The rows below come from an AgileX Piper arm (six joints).
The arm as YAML. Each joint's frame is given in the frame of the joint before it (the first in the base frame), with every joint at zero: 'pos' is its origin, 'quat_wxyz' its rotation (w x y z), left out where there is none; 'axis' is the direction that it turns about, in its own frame. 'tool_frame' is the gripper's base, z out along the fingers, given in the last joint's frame.
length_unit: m
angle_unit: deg
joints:
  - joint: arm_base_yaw
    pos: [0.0, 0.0, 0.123]
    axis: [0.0, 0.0, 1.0]
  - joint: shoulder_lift
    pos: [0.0, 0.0, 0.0]
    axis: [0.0, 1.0, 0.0]
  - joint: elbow
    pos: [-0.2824, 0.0, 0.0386]
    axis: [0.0, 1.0, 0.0]
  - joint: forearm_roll
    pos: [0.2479, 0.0, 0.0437]
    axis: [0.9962, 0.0, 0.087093]
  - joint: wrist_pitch
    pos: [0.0, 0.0, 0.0]
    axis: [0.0, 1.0, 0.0]
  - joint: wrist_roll
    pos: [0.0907, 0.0, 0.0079]
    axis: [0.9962, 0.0, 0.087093]
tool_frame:
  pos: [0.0, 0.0, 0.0]
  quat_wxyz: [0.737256, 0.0, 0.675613, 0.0]
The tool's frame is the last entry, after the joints.
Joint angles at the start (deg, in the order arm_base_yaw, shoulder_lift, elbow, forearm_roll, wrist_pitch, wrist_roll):
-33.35 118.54 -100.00 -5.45 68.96 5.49
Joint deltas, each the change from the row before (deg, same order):
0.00 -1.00 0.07 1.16 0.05 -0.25
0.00 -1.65 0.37 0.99 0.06 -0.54
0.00 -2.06 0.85 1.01 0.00 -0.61
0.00 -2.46 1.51 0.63 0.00 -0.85
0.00 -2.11 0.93 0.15 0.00 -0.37
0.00 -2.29 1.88 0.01 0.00 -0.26
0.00 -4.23 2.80 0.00 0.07 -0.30
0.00 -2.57 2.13 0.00 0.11 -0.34
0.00 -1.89 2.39 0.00 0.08 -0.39
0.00 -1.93 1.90 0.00 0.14 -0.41
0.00 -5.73 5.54 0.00 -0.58 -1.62
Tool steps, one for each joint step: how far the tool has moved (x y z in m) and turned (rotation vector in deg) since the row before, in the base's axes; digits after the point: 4 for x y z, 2 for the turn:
-0.0008 0.0026 0.0070 0.44 -1.32 -0.02
-0.0027 0.0035 0.0104 0.09 -1.48 0.32
-0.0044 0.0047 0.0111 0.09 -1.47 0.41
-0.0068 0.0056 0.0106 -0.13 -1.02 0.73
-0.0058 0.0041 0.0105 -0.59 -1.02 0.34
-0.0079 0.0052 0.0069 -0.26 -0.31 0.25
-0.0143 0.0094 0.0149 -0.80 -1.09 0.29
-0.0096 0.0063 0.0063 -0.25 -0.22 0.33
-0.0083 0.0055 0.0003 0.24 0.55 0.37
-0.0079 0.0052 0.0026 -0.02 0.16 0.39
-0.0223 0.0147 0.0067 -0.74 -0.38 1.58

